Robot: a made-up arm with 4 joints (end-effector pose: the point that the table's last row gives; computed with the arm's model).
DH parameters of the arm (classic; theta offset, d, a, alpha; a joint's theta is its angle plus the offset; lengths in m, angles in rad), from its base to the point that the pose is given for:
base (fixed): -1.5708 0.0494 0 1.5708
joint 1: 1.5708 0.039 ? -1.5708
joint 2: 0 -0.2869 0.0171 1.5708
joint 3: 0 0.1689 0.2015 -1.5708
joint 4: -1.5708 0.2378 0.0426 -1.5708
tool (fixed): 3.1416 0.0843 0 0
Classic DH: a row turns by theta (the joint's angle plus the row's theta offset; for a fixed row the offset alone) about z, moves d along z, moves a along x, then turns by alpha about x.
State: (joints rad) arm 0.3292 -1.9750 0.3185 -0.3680
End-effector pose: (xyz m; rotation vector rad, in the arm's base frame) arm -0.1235 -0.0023 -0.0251 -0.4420 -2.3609 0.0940
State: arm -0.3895 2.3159 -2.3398 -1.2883
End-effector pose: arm 0.1825 -0.6837 0.1757 -0.3618 0.9259 -2.1562
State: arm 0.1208 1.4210 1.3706 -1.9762
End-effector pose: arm -0.2614 -0.0612 0.4833 0.0778 -0.3803 1.3983
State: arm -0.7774 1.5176 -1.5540 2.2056
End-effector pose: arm 0.2146 -0.5544 -0.0554 -1.3251 -1.3479 -1.1868
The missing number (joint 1, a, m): 0.2248
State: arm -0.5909 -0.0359 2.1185 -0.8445
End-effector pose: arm -0.2882 -0.1322 -0.1450 -1.4453 -0.6783 0.6058
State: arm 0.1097 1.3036 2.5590 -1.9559
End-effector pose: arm -0.3147 -0.3687 0.4812 0.1114 -0.1061 2.5804
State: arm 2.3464 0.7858 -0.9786 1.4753
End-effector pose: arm 0.1492 0.6390 -0.0685 -0.4149 1.0769 -1.5947
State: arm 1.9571 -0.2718 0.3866 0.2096
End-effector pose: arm -0.2783 0.3210 -0.1284 -2.3301 -0.1397 -0.0006
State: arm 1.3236 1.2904 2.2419 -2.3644
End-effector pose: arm -0.3229 0.2531 0.4716 -0.1227 0.8956 2.0507
